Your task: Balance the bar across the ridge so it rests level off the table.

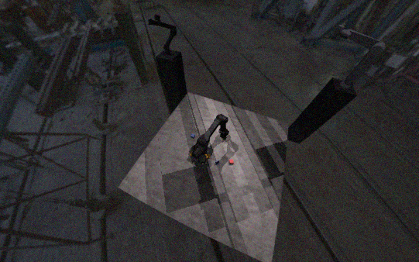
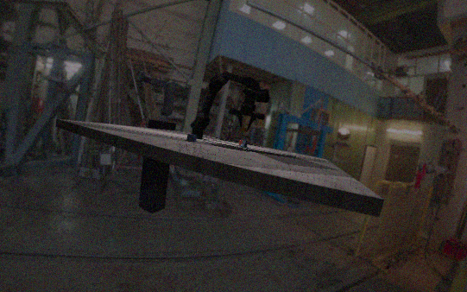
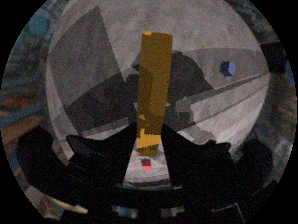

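The bar lies 1 cm ahead of my gripper tip and 3 cm to the right of it. From my gripper tip the other things lie so: small blue block 18 cm behind, 20 cm to the right, 8 cm below; then small red block 8 cm behind, 24 cm to the left, 8 cm below.
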